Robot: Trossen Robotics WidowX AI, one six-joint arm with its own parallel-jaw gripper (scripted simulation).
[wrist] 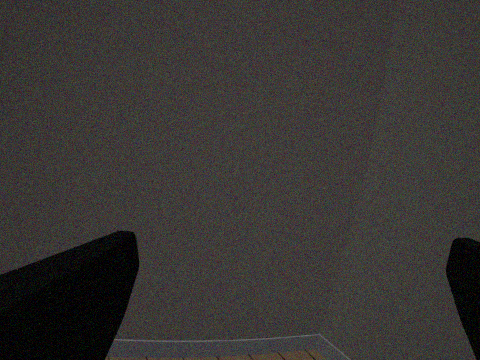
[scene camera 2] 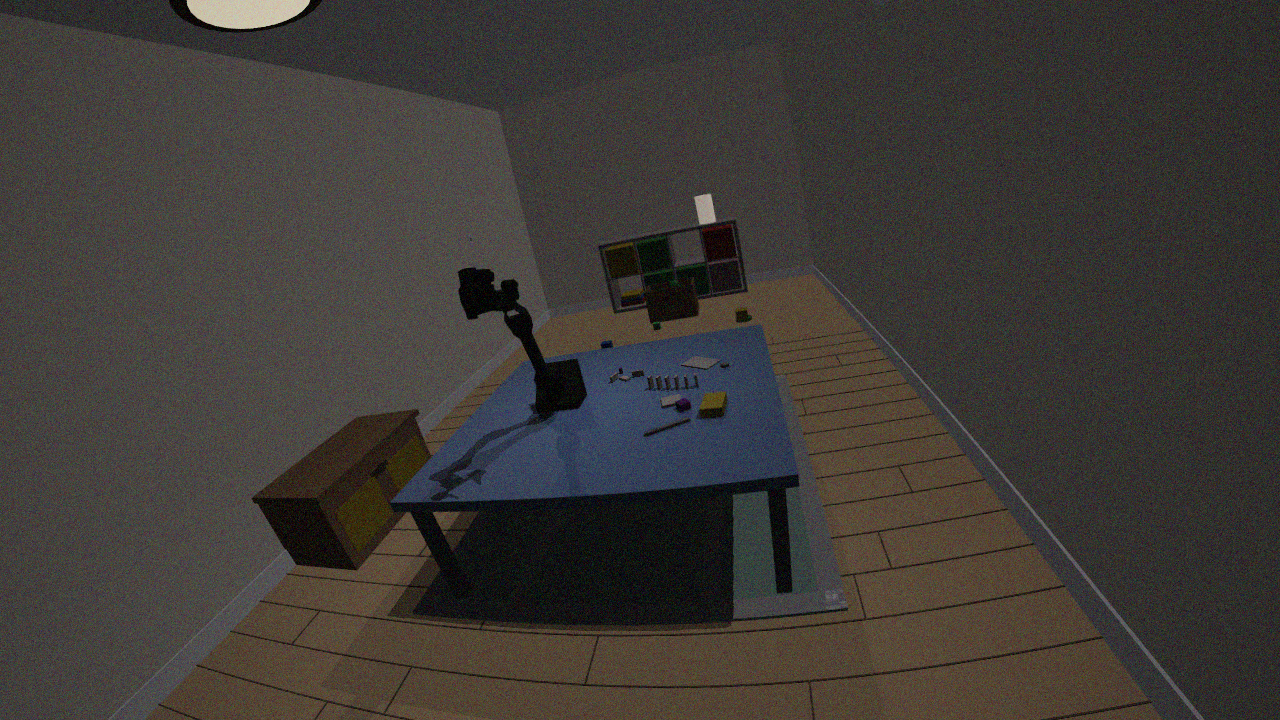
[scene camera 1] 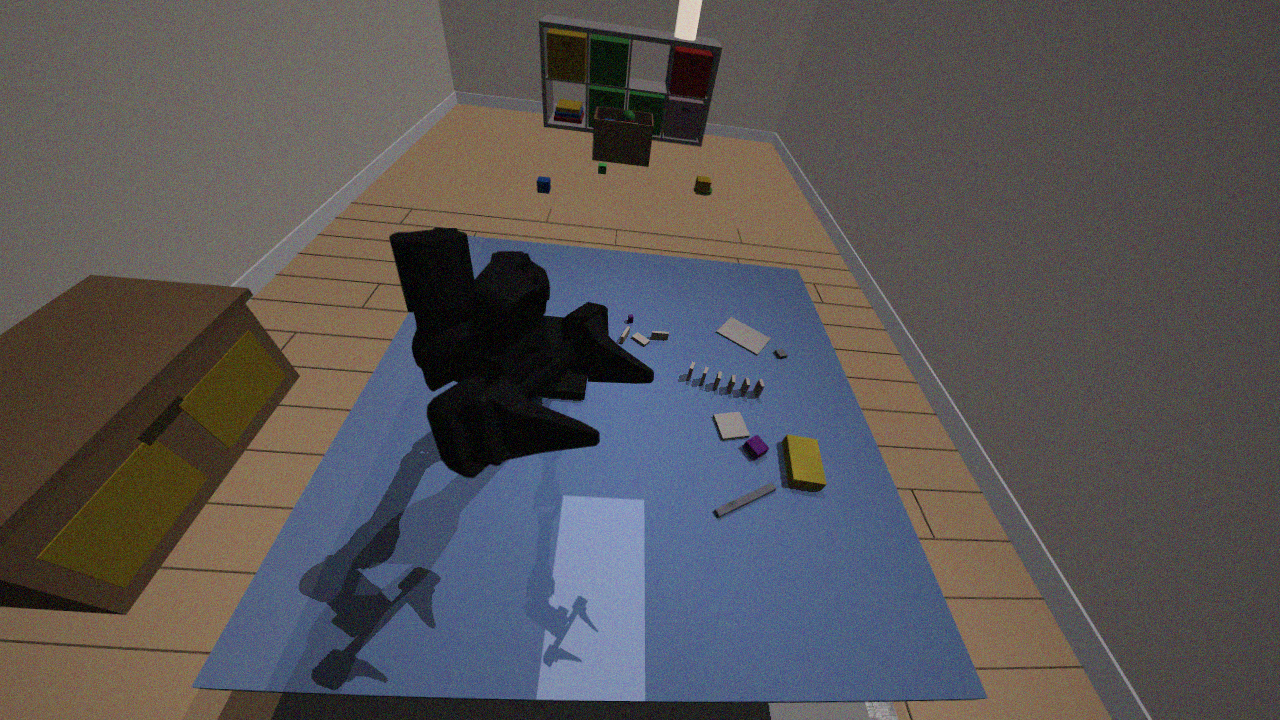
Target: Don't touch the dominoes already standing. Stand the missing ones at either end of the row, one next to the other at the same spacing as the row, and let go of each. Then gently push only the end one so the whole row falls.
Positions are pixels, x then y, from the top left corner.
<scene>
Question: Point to a tan tile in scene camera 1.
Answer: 731, 426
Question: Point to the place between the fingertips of my gripper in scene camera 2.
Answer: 505, 285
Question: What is my gripper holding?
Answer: Nothing.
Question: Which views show my gripper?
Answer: The wrist view, scene camera 2 and scene camera 1: all of them.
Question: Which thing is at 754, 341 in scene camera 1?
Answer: A flat tan card.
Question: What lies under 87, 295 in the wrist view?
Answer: My gripper.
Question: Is my gripper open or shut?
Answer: Open.
</scene>
